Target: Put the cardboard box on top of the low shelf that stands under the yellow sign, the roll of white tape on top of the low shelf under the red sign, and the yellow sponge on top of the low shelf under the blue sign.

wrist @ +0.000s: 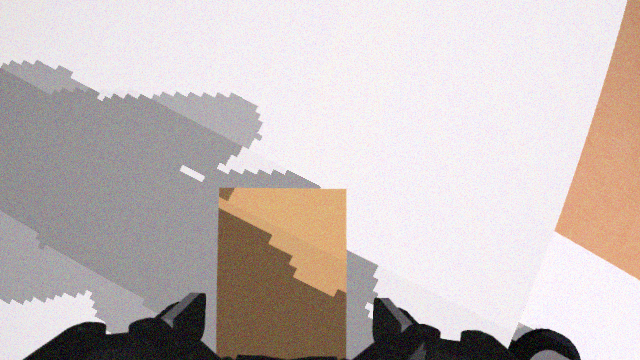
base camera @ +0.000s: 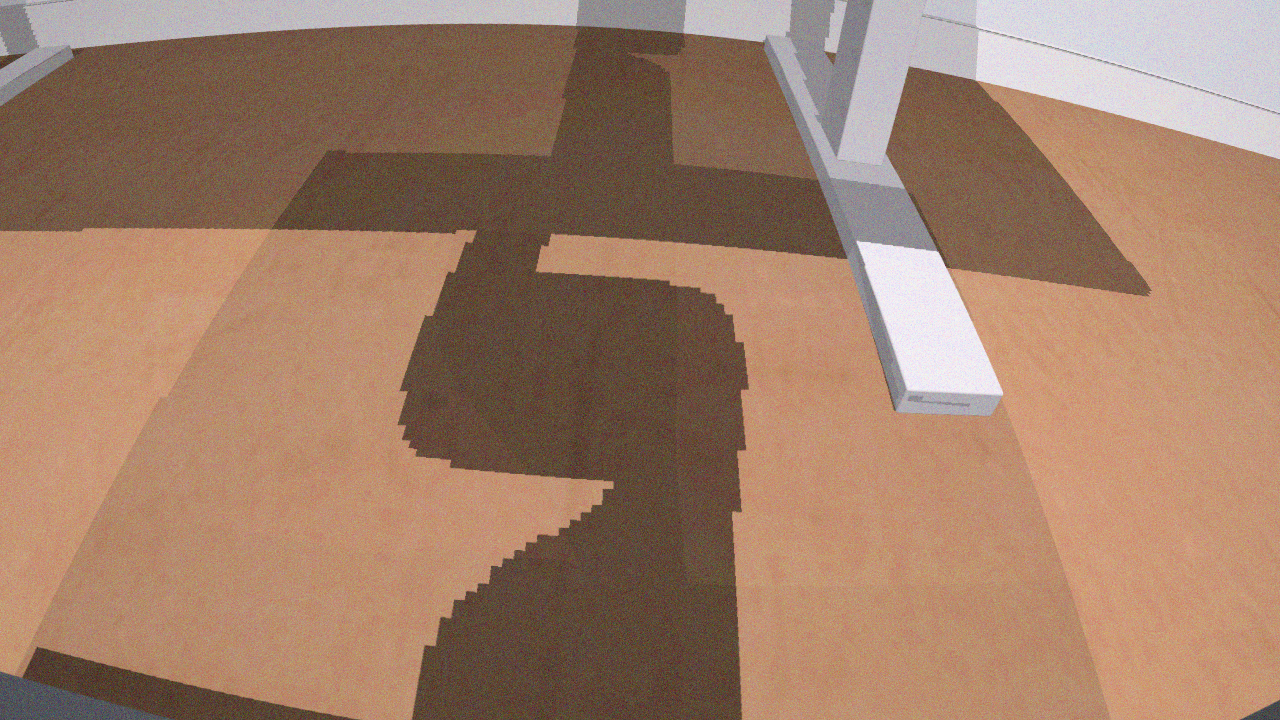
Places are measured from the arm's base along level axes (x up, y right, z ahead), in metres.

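Where they show: gripper, between the fingertips: (wrist: 290, 315).
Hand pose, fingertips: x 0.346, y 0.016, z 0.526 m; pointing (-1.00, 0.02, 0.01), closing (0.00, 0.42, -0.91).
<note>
Things, the pixels of their top centre, and the offset from my fingertips. "spot": a spot on its surface instead. Level surfaces: height alone.
- cardboard box, centre of its top: (wrist: 282, 304) dy +0.014, dx +0.037, dz +0.010 m
- white table top, height of its surface: dx -0.023 m
- upright leg, a spot on its surface: (base camera: 872, 80) spot: dy +0.204, dx -0.625, dz +0.206 m
- foot, a spot on its surface: (base camera: 35, 71) spot: dy -0.998, dx -0.726, dz +0.472 m
- wooden floor, height of its surface: dx -0.743 m
In the wrist view the cardboard box (wrist: 282, 270) lies on a white table top (wrist: 425, 125), its long sides running down between the fingers. My gripper (wrist: 290, 315) is open above the box, with one finger to the left and one to the right and a gap to the box on each side. The gripper's shadow falls across the box and the table top. The box's near end is hidden by the gripper. The white tape, the yellow sponge, the low shelves and the coloured signs do not show in either view.
In the base camera view a white table foot (base camera: 926, 313) with an upright leg (base camera: 872, 80) stands at the right. Part of another foot (base camera: 35, 71) shows at the far left. A white wall (base camera: 1118, 53) runs along the back. Dark shadows lie on the wooden floor (base camera: 295, 537).
</note>
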